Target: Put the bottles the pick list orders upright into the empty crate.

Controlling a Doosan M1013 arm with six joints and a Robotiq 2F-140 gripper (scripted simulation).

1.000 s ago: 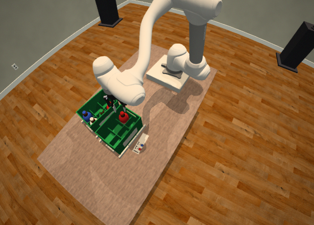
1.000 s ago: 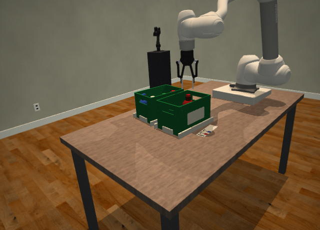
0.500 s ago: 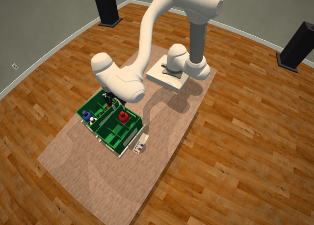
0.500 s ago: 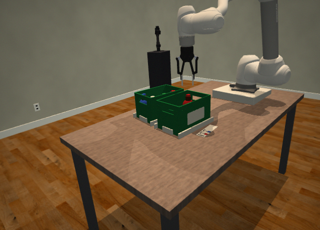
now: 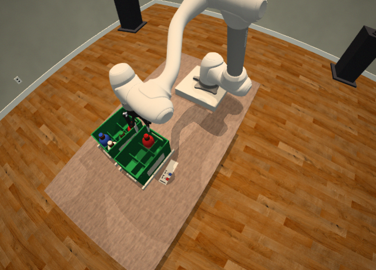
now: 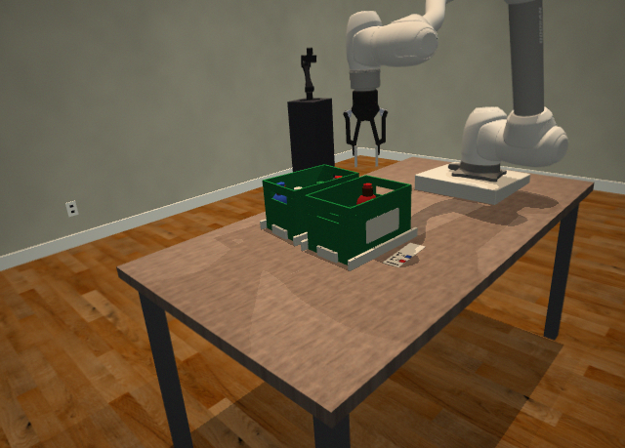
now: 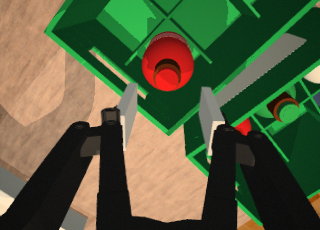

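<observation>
My hand is 100 mm short of the blue-label bottle, 270 mm to the left of it and 170 mm above it. From my hand the other things lie so: white-label bottle (120 mm ahead, 180 mm to the right, 170 mm below); pick list (100 mm ahead, 180 mm to the left, 250 mm below); green-label bottle (40 mm ahead, 150 mm to the right, 170 mm below).
</observation>
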